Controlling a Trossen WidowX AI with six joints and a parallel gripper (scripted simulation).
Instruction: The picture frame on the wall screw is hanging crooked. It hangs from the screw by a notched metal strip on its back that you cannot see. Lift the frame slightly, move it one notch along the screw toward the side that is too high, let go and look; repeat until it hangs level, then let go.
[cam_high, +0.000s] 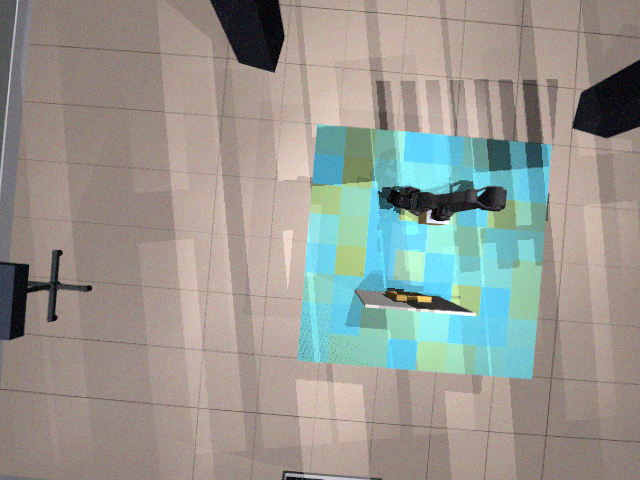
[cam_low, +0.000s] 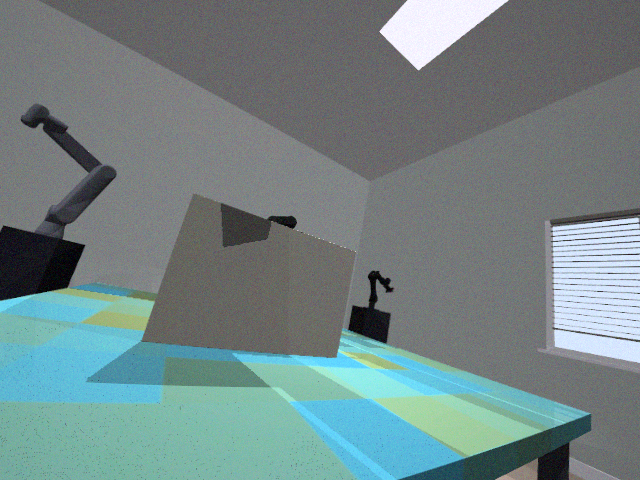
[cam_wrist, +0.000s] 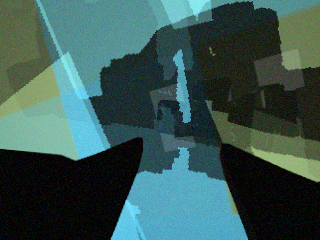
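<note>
Right now the picture frame is 460 mm ahead of my gripper tip, 130 mm to the left of it and 120 mm above it. Also, from my gripper tip: wall panel (470 mm ahead, 140 mm to the left, 110 mm above).
</note>
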